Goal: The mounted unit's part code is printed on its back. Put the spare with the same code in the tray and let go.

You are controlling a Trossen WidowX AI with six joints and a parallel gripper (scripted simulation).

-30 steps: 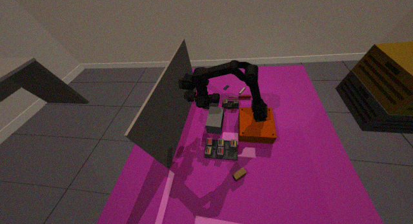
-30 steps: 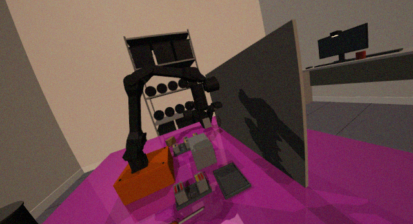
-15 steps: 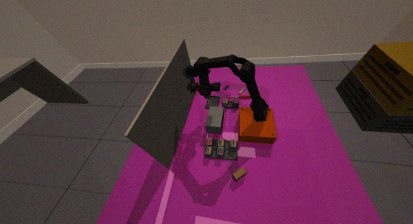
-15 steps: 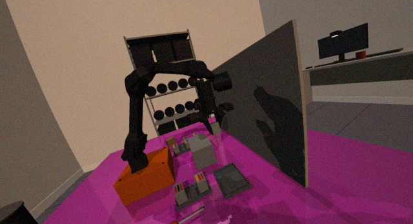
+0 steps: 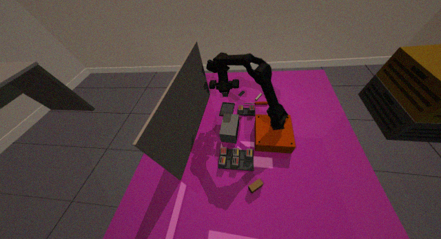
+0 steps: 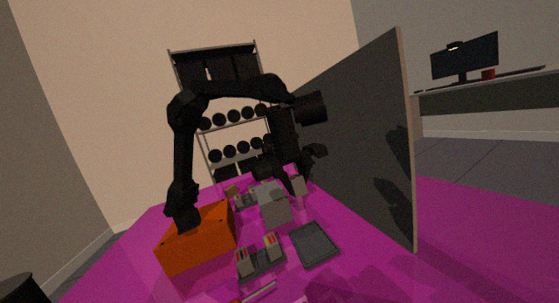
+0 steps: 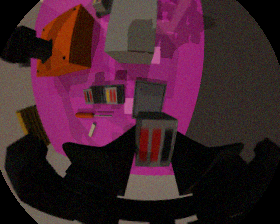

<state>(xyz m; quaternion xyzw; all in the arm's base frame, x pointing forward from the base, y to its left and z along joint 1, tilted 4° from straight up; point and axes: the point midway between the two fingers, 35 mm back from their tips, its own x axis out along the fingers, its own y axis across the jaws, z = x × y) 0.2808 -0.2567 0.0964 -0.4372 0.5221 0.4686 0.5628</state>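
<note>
My gripper tip is 16 cm above the flat dark tray. Round my gripper tip: mounted unit 21 cm to the left, 12 cm below; then panel 23 cm ahead, 14 cm to the left, 6 cm above; then tan block 55 cm to the left, 14 cm below, 9 cm behind.
</note>
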